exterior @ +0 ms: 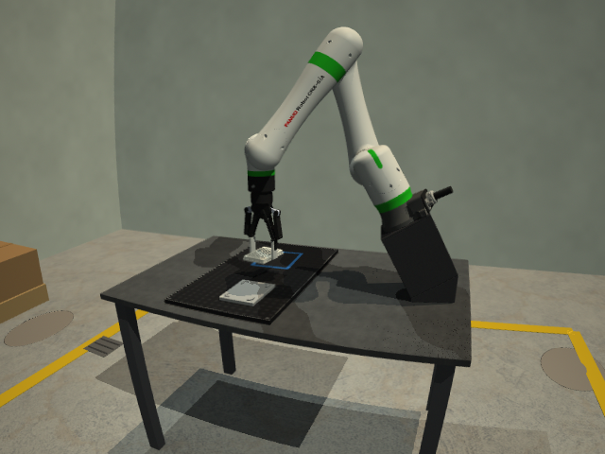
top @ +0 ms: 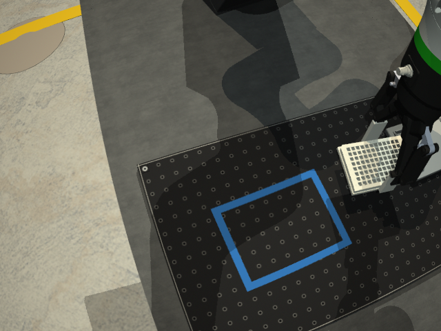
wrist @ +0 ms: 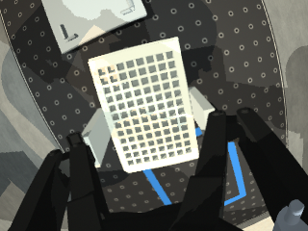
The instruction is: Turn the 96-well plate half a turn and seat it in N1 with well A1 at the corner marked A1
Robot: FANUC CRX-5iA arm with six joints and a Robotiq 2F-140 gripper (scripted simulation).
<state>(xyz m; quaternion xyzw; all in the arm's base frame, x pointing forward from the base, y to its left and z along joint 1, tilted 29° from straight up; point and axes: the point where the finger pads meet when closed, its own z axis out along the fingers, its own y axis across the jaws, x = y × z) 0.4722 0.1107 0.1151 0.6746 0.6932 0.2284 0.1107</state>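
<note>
Right now my hand is 3 cm short of the dark table, 2 cm to the left of it and 10 cm above it. Round my hand: grey plate nest N1: 6 cm behind, 17 cm to the left, 9 cm below; then white 96-well plate: 2 cm below.
</note>
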